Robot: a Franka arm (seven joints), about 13 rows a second.
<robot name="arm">
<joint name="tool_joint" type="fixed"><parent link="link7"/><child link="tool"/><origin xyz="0 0 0.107"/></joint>
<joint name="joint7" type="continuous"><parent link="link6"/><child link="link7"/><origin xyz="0.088 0 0" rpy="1.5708 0 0"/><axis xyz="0 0 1"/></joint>
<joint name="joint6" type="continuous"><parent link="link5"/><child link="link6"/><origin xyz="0 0 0" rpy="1.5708 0 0"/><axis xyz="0 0 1"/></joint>
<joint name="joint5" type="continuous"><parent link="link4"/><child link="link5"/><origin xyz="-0.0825 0.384 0" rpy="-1.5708 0 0"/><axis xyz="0 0 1"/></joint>
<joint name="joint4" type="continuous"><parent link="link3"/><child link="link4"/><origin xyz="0.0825 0 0" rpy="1.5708 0 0"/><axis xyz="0 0 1"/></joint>
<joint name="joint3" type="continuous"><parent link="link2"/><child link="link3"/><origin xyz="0 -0.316 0" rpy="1.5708 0 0"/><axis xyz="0 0 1"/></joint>
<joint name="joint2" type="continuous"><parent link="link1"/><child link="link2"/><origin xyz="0 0 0" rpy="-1.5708 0 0"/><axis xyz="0 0 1"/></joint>
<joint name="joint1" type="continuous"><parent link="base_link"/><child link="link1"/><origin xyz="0 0 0.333"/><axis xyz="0 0 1"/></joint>
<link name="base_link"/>
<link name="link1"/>
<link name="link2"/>
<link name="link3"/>
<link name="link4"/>
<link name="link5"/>
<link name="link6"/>
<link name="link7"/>
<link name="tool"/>
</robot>
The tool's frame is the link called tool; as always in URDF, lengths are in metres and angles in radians. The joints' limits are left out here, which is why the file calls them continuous.
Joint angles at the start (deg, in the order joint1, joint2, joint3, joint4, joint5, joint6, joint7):
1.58 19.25 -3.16 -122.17 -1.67 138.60 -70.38
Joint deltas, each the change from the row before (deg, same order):
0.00 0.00 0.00 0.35 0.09 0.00 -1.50
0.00 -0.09 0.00 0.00 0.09 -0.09 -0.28
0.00 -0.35 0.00 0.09 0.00 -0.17 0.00
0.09 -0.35 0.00 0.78 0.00 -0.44 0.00
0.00 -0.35 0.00 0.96 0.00 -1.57 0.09
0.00 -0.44 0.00 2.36 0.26 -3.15 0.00
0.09 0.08 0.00 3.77 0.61 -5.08 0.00
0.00 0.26 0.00 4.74 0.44 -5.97 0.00
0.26 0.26 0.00 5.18 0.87 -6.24 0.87
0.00 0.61 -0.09 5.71 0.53 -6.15 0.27
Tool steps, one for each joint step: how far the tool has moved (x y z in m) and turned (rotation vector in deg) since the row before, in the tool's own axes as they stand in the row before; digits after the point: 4 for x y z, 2 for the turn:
0.0006 0.0020 -0.0025 -0.31 0.16 -1.43
0.0000 -0.0001 -0.0008 0.02 0.06 -0.21
0.0001 0.0006 -0.0039 -0.25 0.09 0.01
0.0018 0.0037 -0.0084 -0.66 0.21 -0.06
0.0006 0.0029 -0.0080 0.25 -0.09 0.12
0.0017 0.0074 -0.0169 0.38 0.05 0.24
0.0036 0.0095 -0.0198 1.45 -0.03 0.35
0.0033 0.0103 -0.0251 1.52 -0.15 0.28
0.0062 0.0074 -0.0295 1.48 0.28 1.01
0.0030 0.0074 -0.0311 1.14 0.10 0.48

